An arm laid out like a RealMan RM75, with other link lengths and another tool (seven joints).
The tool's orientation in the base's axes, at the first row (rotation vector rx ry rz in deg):
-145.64, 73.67, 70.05
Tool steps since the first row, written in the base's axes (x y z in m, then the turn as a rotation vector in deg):
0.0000, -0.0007, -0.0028, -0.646, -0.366, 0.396
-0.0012, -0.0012, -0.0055, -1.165, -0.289, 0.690
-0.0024, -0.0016, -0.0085, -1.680, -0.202, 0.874
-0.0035, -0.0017, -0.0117, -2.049, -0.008, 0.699
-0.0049, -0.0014, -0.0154, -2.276, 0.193, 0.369
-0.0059, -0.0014, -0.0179, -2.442, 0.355, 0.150
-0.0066, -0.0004, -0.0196, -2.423, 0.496, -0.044
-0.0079, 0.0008, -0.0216, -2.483, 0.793, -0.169
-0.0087, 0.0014, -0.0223, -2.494, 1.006, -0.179
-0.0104, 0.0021, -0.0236, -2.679, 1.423, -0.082
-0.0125, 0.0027, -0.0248, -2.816, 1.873, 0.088
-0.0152, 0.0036, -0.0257, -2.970, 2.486, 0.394
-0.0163, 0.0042, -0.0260, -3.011, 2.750, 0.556
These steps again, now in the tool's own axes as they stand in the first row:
0.0023, -0.0004, 0.0017, -0.243, 0.806, 0.002
0.0040, 0.0000, 0.0041, -0.668, 1.203, 0.154
0.0059, 0.0002, 0.0068, -1.026, 1.558, 0.383
0.0077, 0.0001, 0.0096, -1.166, 1.637, 0.805
0.0095, -0.0002, 0.0132, -1.158, 1.567, 1.248
0.0108, -0.0002, 0.0155, -1.178, 1.512, 1.562
0.0110, -0.0009, 0.0175, -1.136, 1.350, 1.734
0.0111, -0.0013, 0.0201, -1.271, 1.160, 1.965
0.0109, -0.0014, 0.0213, -1.409, 1.025, 2.056
0.0107, -0.0010, 0.0235, -1.814, 0.909, 2.256
0.0104, -0.0003, 0.0259, -2.273, 0.760, 2.388
0.0094, 0.0007, 0.0286, -2.936, 0.555, 2.496
0.0088, 0.0010, 0.0297, -3.233, 0.458, 2.505

